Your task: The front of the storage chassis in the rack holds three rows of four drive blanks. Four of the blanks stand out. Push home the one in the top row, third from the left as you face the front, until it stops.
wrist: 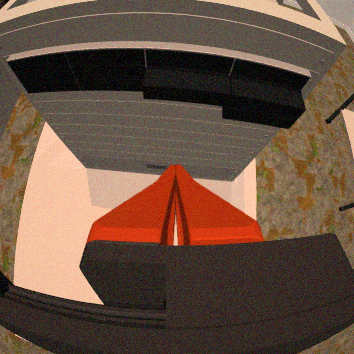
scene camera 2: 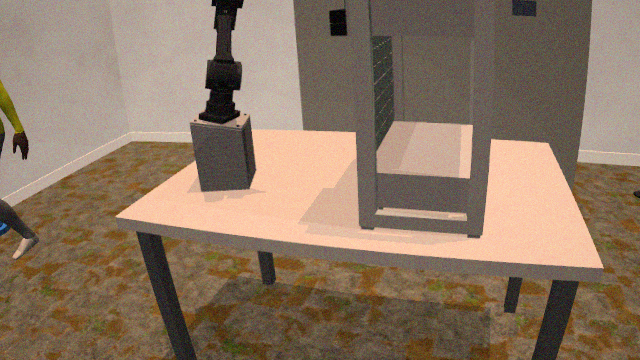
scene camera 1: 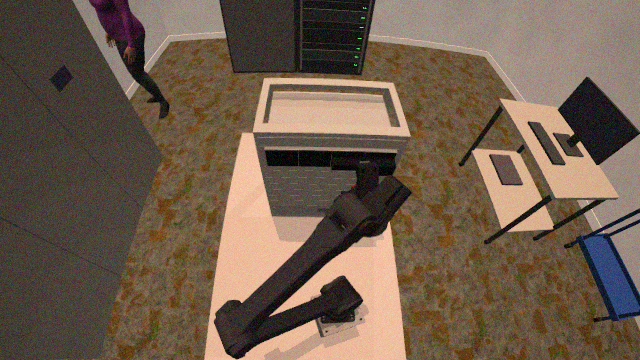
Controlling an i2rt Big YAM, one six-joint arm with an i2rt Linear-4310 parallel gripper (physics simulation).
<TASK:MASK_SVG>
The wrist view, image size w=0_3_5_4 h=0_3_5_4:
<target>gripper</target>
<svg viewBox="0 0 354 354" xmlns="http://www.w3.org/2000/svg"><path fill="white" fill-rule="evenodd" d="M0 271L0 325L27 341L55 354L296 354L354 323L354 269L352 269L334 233L264 241L260 226L255 219L196 182L180 164L169 165L152 184L92 222L79 262L79 269L103 304L73 300L14 285ZM175 214L177 245L173 245Z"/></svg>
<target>rack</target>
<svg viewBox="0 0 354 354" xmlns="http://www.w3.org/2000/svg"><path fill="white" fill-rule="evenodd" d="M0 9L0 61L34 108L85 168L161 175L169 165L180 164L192 178L233 181L280 128L288 129L305 111L303 101L346 46L338 30L316 0L296 0L304 13L282 6L283 0L34 0L26 3L28 0L9 0Z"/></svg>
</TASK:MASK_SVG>
